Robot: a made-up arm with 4 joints. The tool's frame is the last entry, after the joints. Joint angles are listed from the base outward. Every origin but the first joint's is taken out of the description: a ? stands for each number. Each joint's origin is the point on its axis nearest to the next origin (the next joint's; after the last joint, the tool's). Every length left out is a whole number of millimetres.
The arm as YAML. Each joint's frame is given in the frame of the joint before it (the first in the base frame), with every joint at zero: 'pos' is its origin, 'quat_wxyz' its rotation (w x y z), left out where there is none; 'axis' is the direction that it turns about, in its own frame. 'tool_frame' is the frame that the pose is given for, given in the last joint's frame.
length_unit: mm
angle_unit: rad
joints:
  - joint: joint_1
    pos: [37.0, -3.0, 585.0]
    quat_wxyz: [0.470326, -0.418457, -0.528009, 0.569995]
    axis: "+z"
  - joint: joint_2
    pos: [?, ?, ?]
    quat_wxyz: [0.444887, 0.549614, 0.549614, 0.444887]
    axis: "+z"
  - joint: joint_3
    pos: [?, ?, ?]
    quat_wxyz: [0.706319, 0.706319, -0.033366, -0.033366]
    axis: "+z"
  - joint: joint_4
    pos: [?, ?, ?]
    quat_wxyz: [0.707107, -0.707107, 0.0, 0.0]
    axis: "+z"
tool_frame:
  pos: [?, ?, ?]
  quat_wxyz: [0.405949, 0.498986, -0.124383, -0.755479]
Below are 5 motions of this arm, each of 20 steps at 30 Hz.
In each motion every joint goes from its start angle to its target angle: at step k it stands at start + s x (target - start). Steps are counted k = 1, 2, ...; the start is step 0. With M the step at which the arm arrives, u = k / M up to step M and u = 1 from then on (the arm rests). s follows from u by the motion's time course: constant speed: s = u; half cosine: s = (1 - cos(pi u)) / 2; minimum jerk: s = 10 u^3 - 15 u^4 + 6 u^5.
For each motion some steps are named. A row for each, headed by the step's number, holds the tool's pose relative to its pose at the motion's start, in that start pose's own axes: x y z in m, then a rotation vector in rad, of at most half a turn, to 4 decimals.
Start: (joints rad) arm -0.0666 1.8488 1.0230 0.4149
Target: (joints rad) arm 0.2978 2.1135 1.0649 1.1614
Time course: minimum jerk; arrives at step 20
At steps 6, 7, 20:
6: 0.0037 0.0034 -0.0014 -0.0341 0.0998 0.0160
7: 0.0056 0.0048 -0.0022 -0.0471 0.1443 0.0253
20: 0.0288 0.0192 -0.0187 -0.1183 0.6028 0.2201

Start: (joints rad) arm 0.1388 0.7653 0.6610 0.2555
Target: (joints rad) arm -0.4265 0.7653 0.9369 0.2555
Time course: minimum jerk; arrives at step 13
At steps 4, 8, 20:
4: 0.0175 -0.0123 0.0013 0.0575 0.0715 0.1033
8: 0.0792 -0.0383 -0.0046 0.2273 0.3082 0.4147
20: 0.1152 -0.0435 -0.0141 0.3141 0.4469 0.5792

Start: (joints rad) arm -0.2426 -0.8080 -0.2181 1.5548
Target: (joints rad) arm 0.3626 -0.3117 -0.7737 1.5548
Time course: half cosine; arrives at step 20
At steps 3, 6, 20:
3: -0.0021 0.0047 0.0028 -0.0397 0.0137 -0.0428
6: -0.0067 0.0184 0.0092 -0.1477 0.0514 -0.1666
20: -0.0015 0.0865 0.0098 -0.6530 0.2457 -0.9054

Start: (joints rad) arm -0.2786 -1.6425 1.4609 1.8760
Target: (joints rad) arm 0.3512 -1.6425 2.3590 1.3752
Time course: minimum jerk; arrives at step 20
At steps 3, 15, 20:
3: -0.0002 -0.0013 0.0006 -0.0068 -0.0184 0.0189
15: 0.0448 -0.0520 0.0357 0.0307 -0.3470 0.8055
20: 0.0569 -0.0552 0.0416 0.0674 -0.3426 0.9085

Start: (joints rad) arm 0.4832 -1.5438 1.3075 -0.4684
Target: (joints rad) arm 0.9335 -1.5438 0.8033 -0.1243
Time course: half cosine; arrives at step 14
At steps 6, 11, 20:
6: -0.0075 0.0257 -0.0123 -0.2535 0.0035 0.2395
11: -0.0270 0.0518 -0.0328 -0.5680 -0.0290 0.5425
20: -0.0325 0.0560 -0.0378 -0.6339 -0.0427 0.6066

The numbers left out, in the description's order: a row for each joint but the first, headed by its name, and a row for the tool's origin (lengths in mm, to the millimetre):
joint_2: -71.0 -76.0 0.0
joint_3: 9.0 -2.0 0.0
joint_4: -28.0 72.0 0.0
tool: -47.0 18.0 0.0

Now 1 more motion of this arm.
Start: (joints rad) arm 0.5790 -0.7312 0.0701 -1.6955
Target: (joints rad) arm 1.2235 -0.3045 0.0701 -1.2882
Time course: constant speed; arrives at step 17
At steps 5, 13, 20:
5: 0.0023 0.0112 0.0095 -0.0217 0.1486 0.2369
13: 0.0001 0.0303 0.0263 -0.0864 0.3036 0.6511
20: -0.0046 0.0392 0.0358 -0.1340 0.3390 0.8667

